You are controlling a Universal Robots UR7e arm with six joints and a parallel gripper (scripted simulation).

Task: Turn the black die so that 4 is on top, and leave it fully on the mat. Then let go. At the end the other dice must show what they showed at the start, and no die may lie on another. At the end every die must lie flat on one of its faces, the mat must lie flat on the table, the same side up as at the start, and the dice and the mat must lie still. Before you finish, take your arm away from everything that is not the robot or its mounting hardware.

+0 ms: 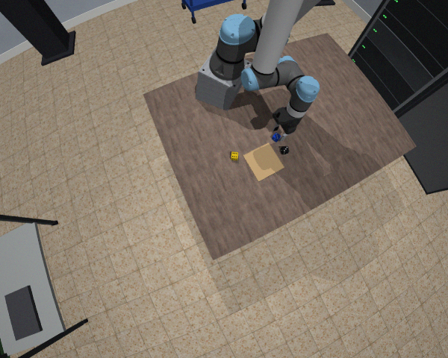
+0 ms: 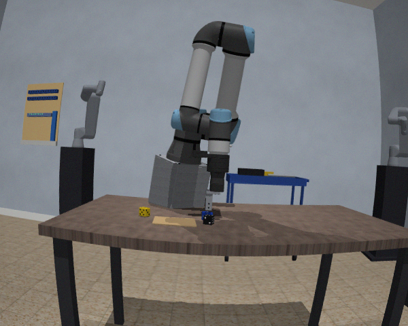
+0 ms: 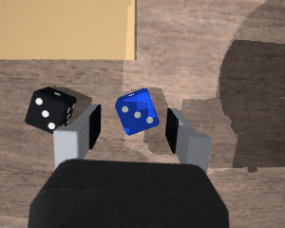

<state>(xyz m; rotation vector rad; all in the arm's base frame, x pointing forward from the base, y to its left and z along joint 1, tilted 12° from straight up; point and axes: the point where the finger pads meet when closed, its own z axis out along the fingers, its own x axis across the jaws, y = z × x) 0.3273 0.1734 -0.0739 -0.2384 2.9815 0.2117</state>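
Right now my hand is 40 mm above the blue die. Also, from my hand: black die 70 mm ahead, 10 mm to the left, 40 mm below; tan mat 90 mm ahead, 100 mm to the right, 60 mm below; yellow die 40 mm ahead, 220 mm to the right, 40 mm below.
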